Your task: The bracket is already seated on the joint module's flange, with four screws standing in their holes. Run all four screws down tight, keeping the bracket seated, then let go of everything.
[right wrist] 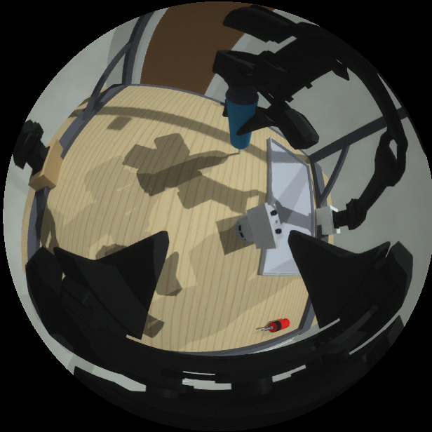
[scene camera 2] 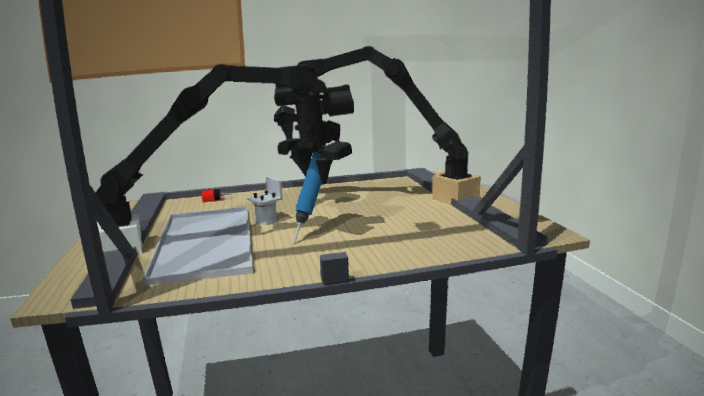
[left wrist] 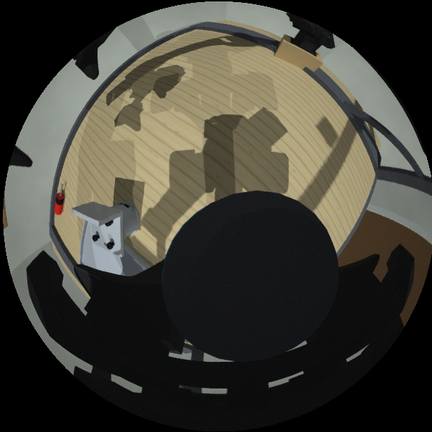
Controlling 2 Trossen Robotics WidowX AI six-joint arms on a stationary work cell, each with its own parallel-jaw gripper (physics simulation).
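Frame: origin at the left arm's base, x up, y left, z back, level; millimetres.
Seen in the pictures: left gripper, between the fingertips: [scene camera 2: 317, 182]; left arm's base, origin of its link: [scene camera 2: 116, 223]; right arm's base, origin of its link: [scene camera 2: 456, 176].
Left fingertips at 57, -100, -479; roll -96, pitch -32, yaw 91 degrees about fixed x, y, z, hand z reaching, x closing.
Pixels of each thing's top centre, then the offset from my left fingertips to it, as dx, dy, dz. "spot": a spot on its surface instead.
- blue screwdriver, a spot on its surface: [scene camera 2: 307, 192] spot: -11, -34, +38
- grey joint module, centre of its top: [scene camera 2: 264, 198] -61, +142, +104
- grey tray, centre of its top: [scene camera 2: 204, 236] -109, +58, +279
- red tool, centre of its top: [scene camera 2: 216, 189] -91, +416, +200
- dark block, centre of its top: [scene camera 2: 333, 255] -68, -277, +69
- tan block, centre of its top: [scene camera 2: 456, 176] -53, +55, -448
My left gripper [scene camera 2: 319, 159] is shut on the blue screwdriver [scene camera 2: 307, 192] and holds it above the table, tip pointing down and to the left. In the left wrist view the driver's dark butt end [left wrist: 250, 278] fills the lower middle. The grey joint module [scene camera 2: 265, 209] stands left of the driver with the grey bracket [scene camera 2: 273, 189] on its flange and small black screws [scene camera 2: 261, 196] standing in it. The module also shows in the left wrist view [left wrist: 106, 241] and the right wrist view [right wrist: 261, 227]. My right gripper [right wrist: 230, 235] is open and empty, high above the table behind the left one.
A grey tray [scene camera 2: 204, 243] lies left of the module. A red tool [scene camera 2: 211, 195] lies near the back rail. A dark block [scene camera 2: 335, 267] stands at the front edge. A tan block [scene camera 2: 455, 187] holds the right arm's base.
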